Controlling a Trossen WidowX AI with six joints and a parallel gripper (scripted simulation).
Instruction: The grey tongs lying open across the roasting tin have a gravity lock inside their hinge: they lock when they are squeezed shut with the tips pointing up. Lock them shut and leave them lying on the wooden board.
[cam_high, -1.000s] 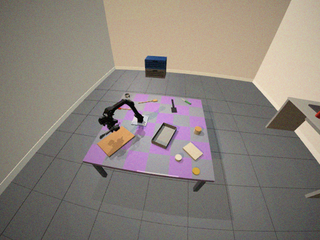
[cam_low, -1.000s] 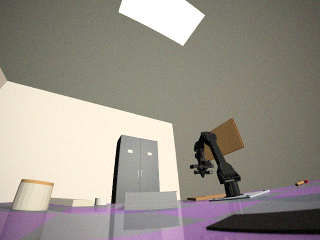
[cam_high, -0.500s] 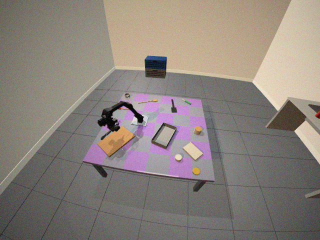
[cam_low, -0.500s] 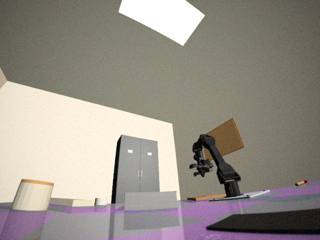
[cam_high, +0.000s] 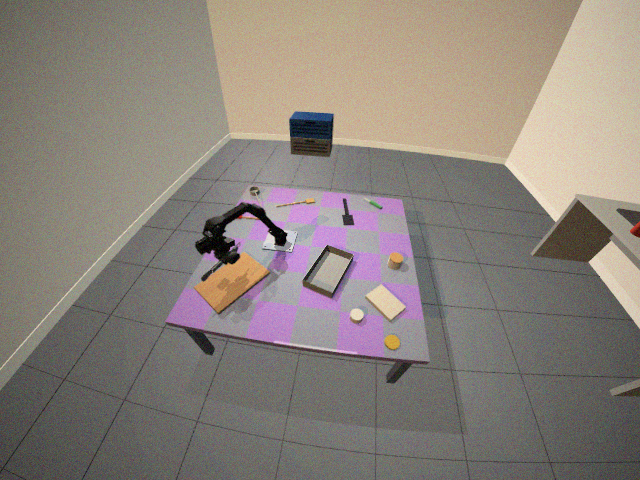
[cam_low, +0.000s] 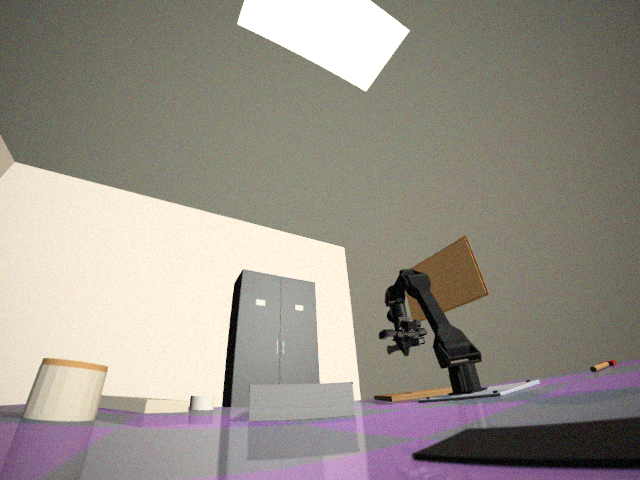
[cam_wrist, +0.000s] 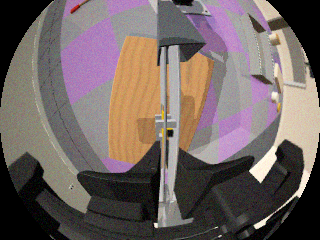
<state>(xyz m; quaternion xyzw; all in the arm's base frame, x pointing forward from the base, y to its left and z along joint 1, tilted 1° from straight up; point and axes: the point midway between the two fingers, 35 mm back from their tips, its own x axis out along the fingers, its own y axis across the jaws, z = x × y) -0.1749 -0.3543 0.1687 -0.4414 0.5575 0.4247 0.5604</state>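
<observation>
Right now my gripper tip is 14 cm above the wooden board. Also, from my gripper tip: roasting tin: 52 cm ahead, 18 cm to the left, 12 cm below; then white cylinder: 70 cm ahead, 8 cm to the right, 13 cm below; then cream block: 84 cm ahead, 3 cm to the left, 13 cm below.
</observation>
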